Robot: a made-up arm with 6 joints.
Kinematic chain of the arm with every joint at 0, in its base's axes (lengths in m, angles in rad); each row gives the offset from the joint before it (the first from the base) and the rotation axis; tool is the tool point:
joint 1: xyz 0 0 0.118 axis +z
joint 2: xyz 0 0.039 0 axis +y
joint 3: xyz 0 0 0.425 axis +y
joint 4: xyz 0 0 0.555 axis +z
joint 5: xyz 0 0 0 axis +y
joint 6: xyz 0 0 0.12 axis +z
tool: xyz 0 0 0
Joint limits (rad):
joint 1: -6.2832..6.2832
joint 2: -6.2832..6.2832
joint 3: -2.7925..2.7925
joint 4: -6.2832..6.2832
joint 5: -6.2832..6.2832
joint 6: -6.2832..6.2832
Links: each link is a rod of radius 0.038 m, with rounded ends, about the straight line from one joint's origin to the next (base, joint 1, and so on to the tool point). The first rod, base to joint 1, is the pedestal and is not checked.
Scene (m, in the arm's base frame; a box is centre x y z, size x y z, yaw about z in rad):
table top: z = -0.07
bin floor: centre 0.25 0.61 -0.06 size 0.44 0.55 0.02 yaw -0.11
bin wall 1: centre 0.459 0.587 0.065 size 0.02 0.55 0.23 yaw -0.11
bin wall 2: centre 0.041 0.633 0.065 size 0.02 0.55 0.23 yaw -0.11
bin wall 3: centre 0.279 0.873 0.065 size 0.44 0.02 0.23 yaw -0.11
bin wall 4: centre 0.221 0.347 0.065 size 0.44 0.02 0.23 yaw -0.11
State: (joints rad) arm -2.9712 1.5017 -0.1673 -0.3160 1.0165 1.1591
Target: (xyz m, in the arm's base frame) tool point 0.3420 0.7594 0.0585
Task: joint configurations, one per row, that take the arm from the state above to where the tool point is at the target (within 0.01 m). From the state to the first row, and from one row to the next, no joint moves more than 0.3 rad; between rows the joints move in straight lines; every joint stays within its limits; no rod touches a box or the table.
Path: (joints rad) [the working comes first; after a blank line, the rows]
Joints at the target: -1.9915 -0.7748 -1.5046 -0.4696 0.7479 1.1591
Straight joint move there: clear.

1: -2.8487 1.2171 -0.3345 -0.3352 0.9829 1.1591
2: -2.7263 0.9326 -0.5016 -0.3544 0.9494 1.1591
3: -2.6038 0.6480 -0.6688 -0.3736 0.9158 1.1591
4: -2.4813 0.3635 -0.8360 -0.3928 0.8822 1.1591
5: -2.3589 0.0789 -1.0031 -0.4120 0.8486 1.1591
6: -2.2364 -0.2057 -1.1703 -0.4312 0.8151 1.1591
7: -2.1139 -0.4902 -1.3375 -0.4504 0.7815 1.1591
8: -1.9915 -0.7748 -1.5046 -0.4696 0.7479 1.1591

